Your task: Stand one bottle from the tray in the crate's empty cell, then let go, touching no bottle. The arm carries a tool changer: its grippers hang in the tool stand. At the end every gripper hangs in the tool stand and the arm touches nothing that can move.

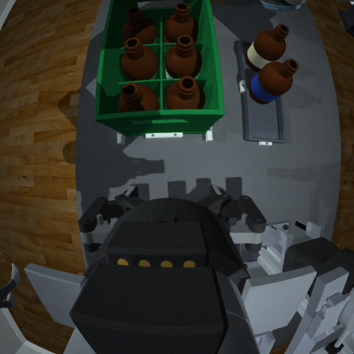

Labels:
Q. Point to a cream-banded bottle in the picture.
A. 269, 45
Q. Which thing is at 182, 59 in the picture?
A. A white-banded bottle.

